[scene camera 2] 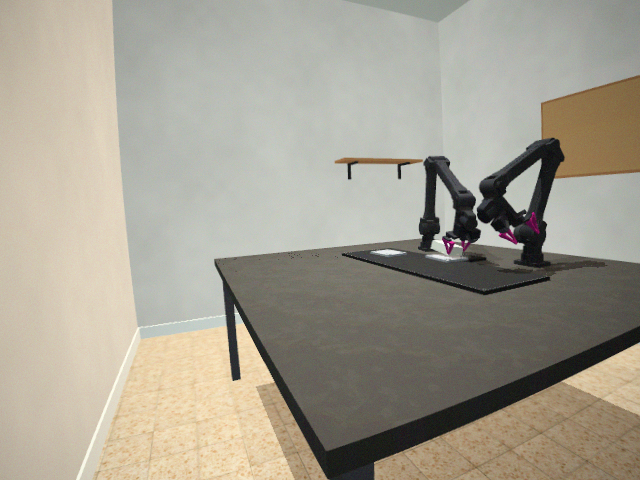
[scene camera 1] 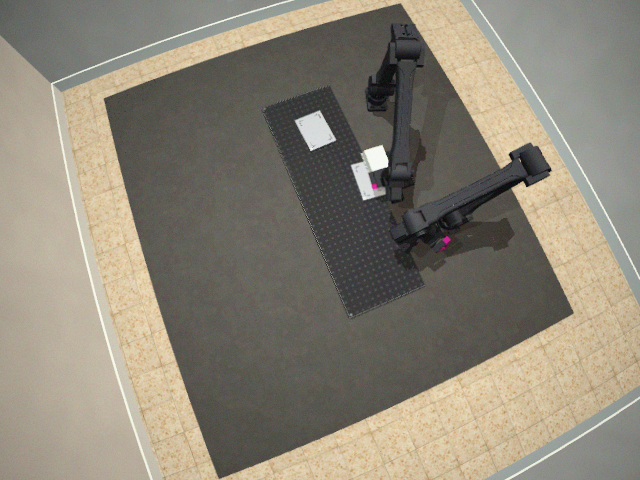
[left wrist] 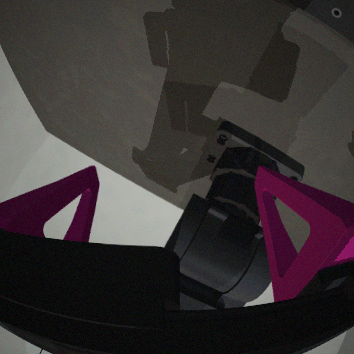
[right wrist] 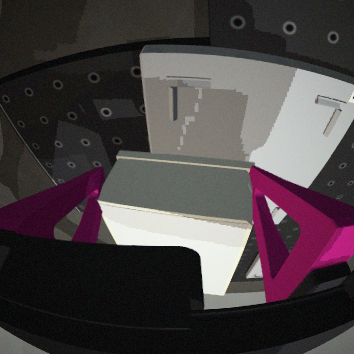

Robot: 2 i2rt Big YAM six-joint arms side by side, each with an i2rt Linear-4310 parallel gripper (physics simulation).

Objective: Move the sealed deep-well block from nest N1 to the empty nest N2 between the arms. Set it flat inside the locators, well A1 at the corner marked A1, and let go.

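Frame: origin at the left arm's base, x right, y ahead, z up, level; centimetres.
Where they show: left gripper, fingertip midpoint: point(scene camera 2: 527, 238) point(scene camera 1: 437, 239) point(left wrist: 176, 174); right gripper, fingertip midpoint: point(scene camera 2: 455, 252) point(right wrist: 176, 175); left arm's base, link origin: point(scene camera 2: 531, 264) point(scene camera 1: 445, 221) point(left wrist: 253, 159); right arm's base, link origin: point(scene camera 2: 428, 249) point(scene camera 1: 375, 100).
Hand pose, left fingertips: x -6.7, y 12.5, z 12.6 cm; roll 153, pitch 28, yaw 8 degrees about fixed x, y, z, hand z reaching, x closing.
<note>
Things, the pixels of their centre, and the offset from my left fingertips. Level surfaces: height alone.
- sealed deep-well block, body centre: point(right wrist: 181, 239) point(scene camera 1: 377, 163) point(scene camera 2: 446, 247) dx +38.0, dy +6.4, dz -6.8 cm
- nest N2, body centre: point(right wrist: 239, 167) point(scene camera 1: 370, 179) point(scene camera 2: 446, 257) dx +34.0, dy +10.4, dz -10.6 cm
- Nest N1, body centre: point(scene camera 1: 315, 130) point(scene camera 2: 388, 252) dx +62.9, dy +23.7, dz -10.6 cm
- black perforated board, surface height: dz -11.3 cm
- dark table, surface height: dz -12.6 cm
The sealed deep-well block point(scene camera 1: 375, 157) point(scene camera 2: 439, 244) point(right wrist: 175, 185) is a white box. My right gripper point(right wrist: 176, 175) point(scene camera 2: 458, 249) is shut on it, one finger on each side. The block hangs over the upper end of nest N2 point(scene camera 1: 362, 180) point(right wrist: 200, 110), a white plate with corner locators. In the right wrist view, its long edges run roughly along the plate's edge. The A1 marks cannot be read. Nest N1 point(scene camera 1: 315, 130) point(scene camera 2: 387, 252), another white plate, is empty. My left gripper point(scene camera 2: 524, 237) point(left wrist: 176, 174) is open and empty, away from the block.
Both nests are on a black perforated board point(scene camera 1: 336, 227) point(scene camera 2: 480, 281) on the dark table point(scene camera 1: 222, 258) point(scene camera 2: 361, 335). The left arm point(scene camera 1: 465, 193) is folded close beside the right arm point(scene camera 1: 403, 113). A wall shelf point(scene camera 2: 378, 160) is behind the table.
</note>
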